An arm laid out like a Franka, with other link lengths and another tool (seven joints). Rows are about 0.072 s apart.
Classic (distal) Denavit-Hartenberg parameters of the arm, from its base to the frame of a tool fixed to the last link. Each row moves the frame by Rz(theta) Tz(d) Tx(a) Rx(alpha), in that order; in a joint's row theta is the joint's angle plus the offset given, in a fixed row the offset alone. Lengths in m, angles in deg.
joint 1: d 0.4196; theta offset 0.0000; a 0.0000; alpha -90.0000
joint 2: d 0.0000; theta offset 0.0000; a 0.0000; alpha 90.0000
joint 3: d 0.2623; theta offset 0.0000; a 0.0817; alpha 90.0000
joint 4: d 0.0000; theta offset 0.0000; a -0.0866; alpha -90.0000
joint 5: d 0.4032; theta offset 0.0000; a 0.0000; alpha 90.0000
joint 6: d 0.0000; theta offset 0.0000; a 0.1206; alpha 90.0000
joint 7: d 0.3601; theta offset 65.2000; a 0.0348; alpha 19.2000
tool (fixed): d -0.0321; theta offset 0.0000; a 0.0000; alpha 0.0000
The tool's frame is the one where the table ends.
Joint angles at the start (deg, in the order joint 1, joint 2, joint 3, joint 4, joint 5, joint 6, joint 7): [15.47 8.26 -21.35 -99.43 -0.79 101.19 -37.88]
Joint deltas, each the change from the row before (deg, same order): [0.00 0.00 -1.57 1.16 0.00 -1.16 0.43]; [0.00 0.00 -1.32 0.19 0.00 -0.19 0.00]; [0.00 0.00 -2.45 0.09 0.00 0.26 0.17]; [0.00 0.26 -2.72 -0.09 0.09 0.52 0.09]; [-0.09 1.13 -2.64 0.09 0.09 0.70 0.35]
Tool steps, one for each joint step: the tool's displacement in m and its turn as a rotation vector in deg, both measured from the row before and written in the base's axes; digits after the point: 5 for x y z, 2 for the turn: [-0.00234 -0.01743 0.00942 -0.27 -0.08 -2.00]; [-0.00263 -0.01465 0.00231 -0.18 -0.05 -1.31]; [-0.00392 -0.02747 0.00324 -0.42 -0.45 -2.57]; [-0.00593 -0.03010 -0.00004 -0.47 -0.30 -2.77]; [-0.00705 -0.03100 -0.00577 -0.86 0.17 -3.00]
